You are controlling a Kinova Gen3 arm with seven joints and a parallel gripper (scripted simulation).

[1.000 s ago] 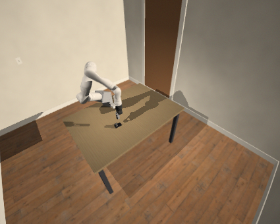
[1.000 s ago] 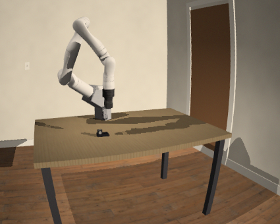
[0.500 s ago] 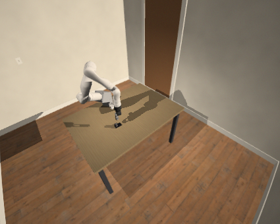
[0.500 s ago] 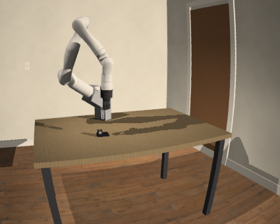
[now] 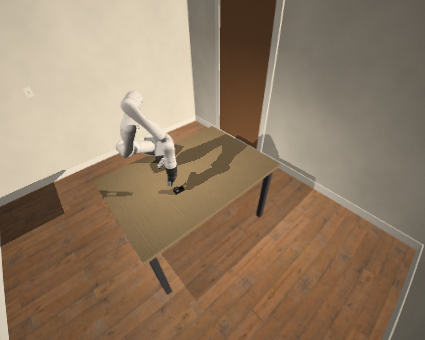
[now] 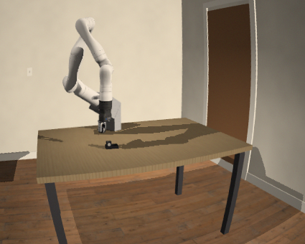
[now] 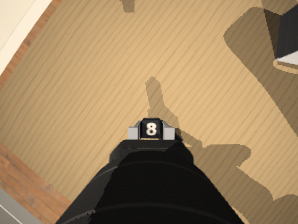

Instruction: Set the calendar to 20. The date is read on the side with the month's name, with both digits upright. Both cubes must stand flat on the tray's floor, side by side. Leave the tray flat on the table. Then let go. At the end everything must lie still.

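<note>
My hand is 120 mm above the dark tray, 50 mm to the right of it and 20 mm short of it. The rest, counted from my hand: dark cube (10 mm below).
</note>
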